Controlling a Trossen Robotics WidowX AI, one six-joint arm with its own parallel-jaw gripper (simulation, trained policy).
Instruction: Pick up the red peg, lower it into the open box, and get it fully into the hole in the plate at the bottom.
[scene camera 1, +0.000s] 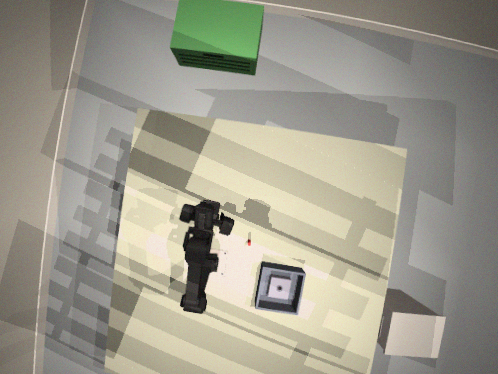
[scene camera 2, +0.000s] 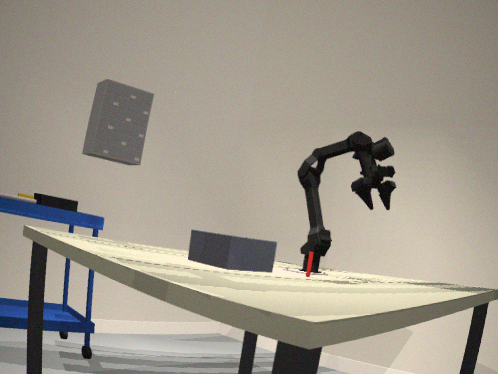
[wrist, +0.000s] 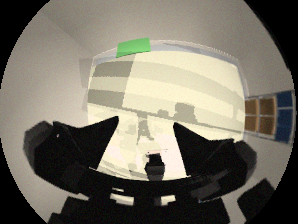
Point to a grey box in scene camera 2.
214, 249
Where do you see my gripper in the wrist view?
146, 121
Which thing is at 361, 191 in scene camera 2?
My gripper.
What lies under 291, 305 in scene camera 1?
A grey box.
